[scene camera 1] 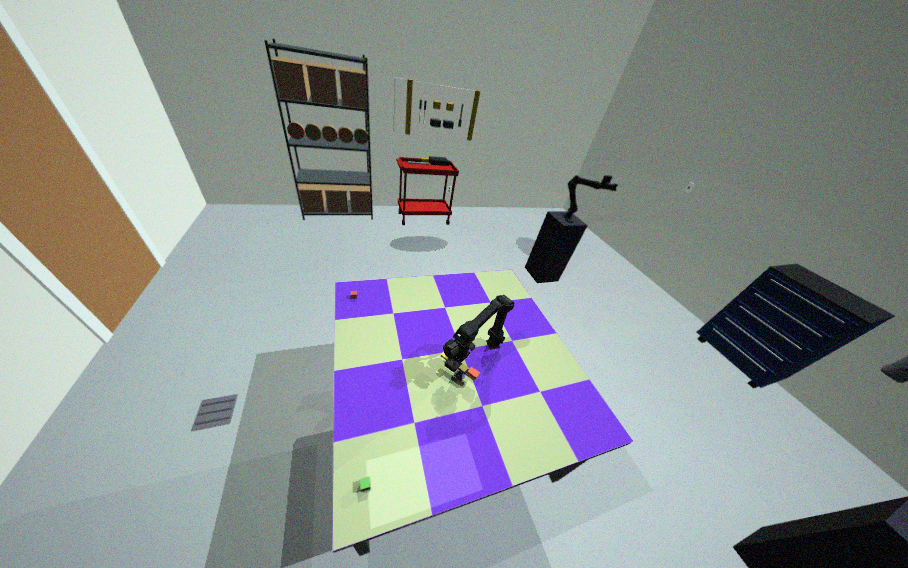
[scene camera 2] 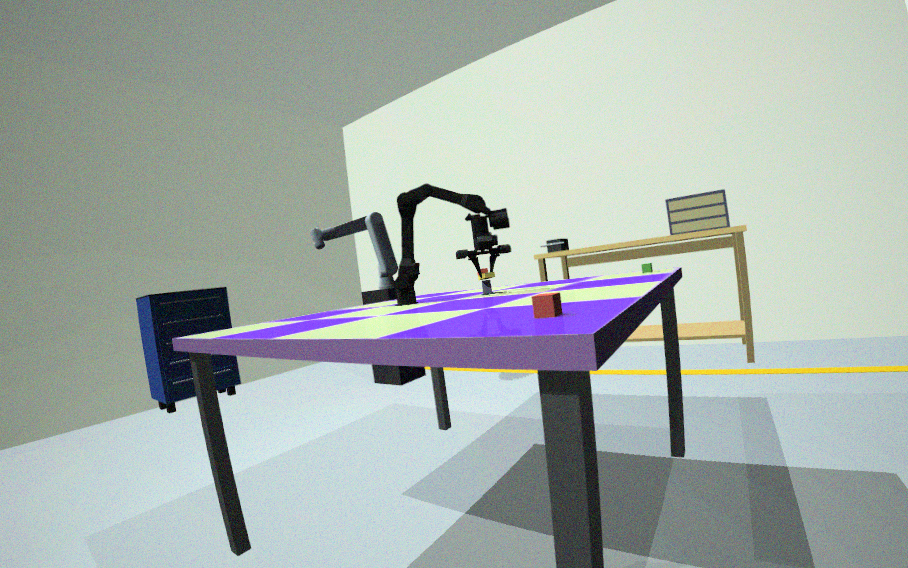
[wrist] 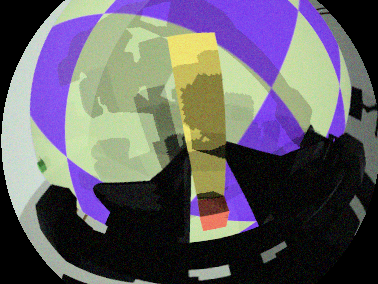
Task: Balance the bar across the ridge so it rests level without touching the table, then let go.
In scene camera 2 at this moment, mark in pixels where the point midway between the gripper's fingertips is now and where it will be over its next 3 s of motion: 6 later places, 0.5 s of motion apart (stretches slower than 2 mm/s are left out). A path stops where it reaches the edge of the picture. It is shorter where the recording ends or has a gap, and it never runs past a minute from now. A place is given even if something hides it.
My gripper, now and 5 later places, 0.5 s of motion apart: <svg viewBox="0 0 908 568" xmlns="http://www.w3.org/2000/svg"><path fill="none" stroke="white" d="M486 276L486 277L486 277L486 277L484 264L482 250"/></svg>
